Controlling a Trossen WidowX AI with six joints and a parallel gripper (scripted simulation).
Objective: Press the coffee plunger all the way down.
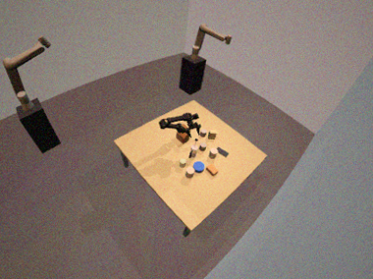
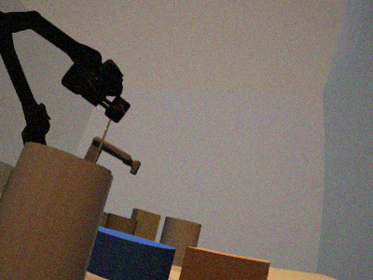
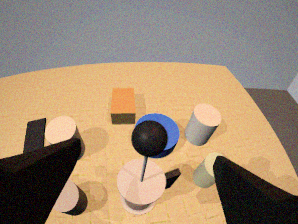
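The coffee press is 160 mm below my gripper tip, 30 mm to the right of it and 30 mm ahead of it. The rest, counted from my gripper tip: dark block 280 mm to the left, 280 mm below, 220 mm ahead; then blue disc 260 mm below, 180 mm ahead, 90 mm to the right; then orange block 300 mm ahead, 260 mm below, 10 mm to the right.
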